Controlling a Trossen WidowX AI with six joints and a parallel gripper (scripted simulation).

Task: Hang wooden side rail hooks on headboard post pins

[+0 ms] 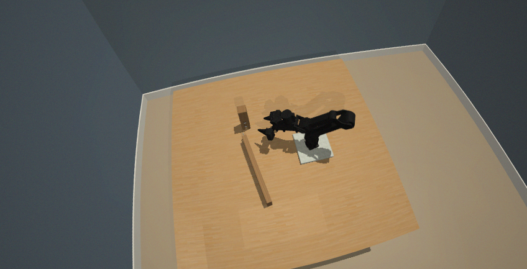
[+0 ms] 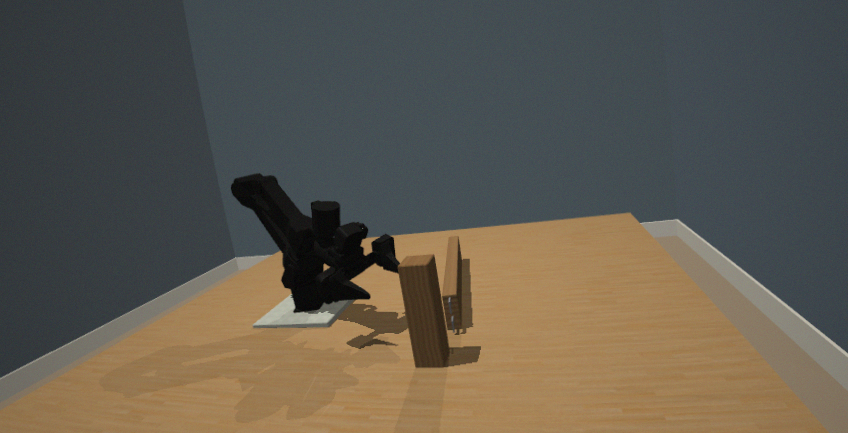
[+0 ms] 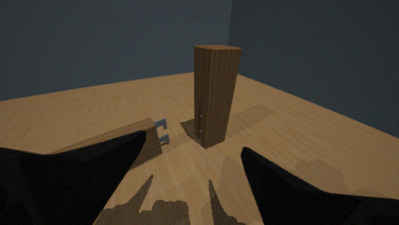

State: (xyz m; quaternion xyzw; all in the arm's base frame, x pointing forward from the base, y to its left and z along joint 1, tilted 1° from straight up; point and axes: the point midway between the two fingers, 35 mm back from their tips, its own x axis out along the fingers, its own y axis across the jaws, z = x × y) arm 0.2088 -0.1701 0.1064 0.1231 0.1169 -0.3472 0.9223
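My gripper tip is now 7 cm short of the wooden headboard post, 9 cm to the left of it and 3 cm above it.
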